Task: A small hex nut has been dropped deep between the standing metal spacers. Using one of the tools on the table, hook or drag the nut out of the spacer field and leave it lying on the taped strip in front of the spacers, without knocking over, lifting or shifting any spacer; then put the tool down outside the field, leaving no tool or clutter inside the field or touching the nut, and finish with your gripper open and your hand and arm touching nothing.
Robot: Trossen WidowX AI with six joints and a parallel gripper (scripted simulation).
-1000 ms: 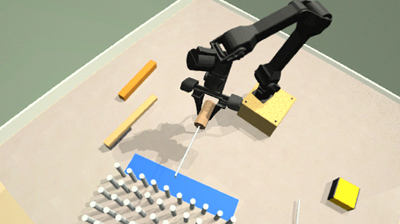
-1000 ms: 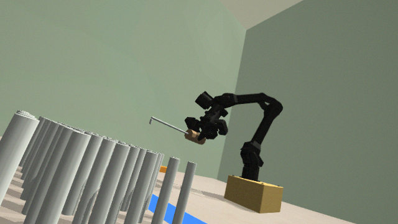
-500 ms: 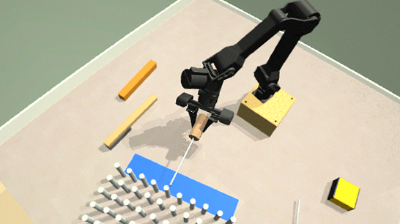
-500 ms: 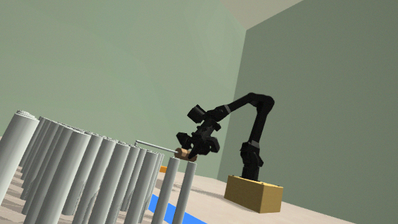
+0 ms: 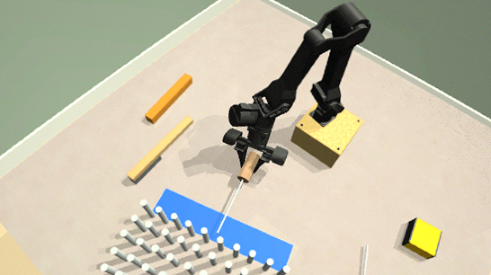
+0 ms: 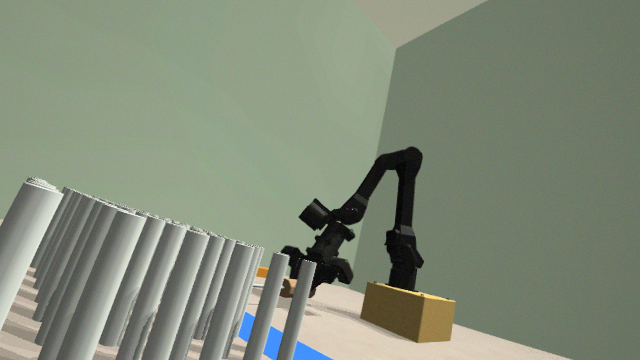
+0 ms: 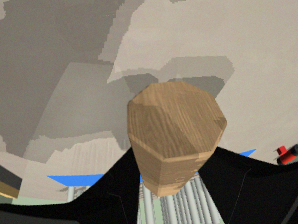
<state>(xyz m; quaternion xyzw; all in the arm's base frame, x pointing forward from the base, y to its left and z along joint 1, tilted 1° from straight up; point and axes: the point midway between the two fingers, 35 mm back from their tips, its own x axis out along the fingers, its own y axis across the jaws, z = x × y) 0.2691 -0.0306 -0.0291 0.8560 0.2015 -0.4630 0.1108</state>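
The blue taped strip is 170 mm ahead of my gripper tip, 80 mm to the left of it and 30 mm below it. The rest, counted from my gripper tip: wooden-handled tool (90 mm ahead, 40 mm to the left); red cube (370 mm to the left, 30 mm ahead, 20 mm below); orange bar (390 mm to the right, 30 mm ahead, 20 mm below).
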